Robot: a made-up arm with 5 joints.
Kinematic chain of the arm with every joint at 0, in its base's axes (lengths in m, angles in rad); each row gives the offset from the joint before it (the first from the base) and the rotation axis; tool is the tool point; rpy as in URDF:
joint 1: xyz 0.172 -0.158 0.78 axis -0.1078 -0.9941 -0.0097
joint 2: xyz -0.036 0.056 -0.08 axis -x
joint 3: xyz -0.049 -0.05 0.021 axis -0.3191 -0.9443 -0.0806
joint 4: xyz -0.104 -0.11 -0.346 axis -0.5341 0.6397 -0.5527
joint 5: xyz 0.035 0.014 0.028 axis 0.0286 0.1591 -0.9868
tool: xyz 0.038 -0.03 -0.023 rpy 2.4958 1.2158 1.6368
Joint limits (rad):
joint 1: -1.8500..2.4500
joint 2: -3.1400..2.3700
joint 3: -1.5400..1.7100
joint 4: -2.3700..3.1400
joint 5: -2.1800..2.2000
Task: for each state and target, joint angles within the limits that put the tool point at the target. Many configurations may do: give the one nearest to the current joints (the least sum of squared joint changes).
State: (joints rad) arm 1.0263 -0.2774 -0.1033 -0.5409 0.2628
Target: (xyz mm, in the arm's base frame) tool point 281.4 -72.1 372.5
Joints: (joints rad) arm 0.6423 -0.6552 -0.0989 -0.8259 -0.1269
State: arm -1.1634 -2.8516 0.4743 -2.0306 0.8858
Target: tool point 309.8 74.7 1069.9
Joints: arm -1.4119 -2.8531 -0.2580 -1.9413 1.2639
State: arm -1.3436 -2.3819 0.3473 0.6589 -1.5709
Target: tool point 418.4 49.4 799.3
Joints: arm -1.5386 -3.1058 0.3951 0.3881 -1.6619
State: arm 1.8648 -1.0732 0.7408 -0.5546 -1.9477
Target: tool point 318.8 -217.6 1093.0
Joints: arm 2.3643 -0.4156 1.0834 -0.4773 -2.1718
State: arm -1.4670 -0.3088 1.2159 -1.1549 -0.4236
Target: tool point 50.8 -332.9 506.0
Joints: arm -0.9684 -0.1576 1.1665 -0.4543 0.3482
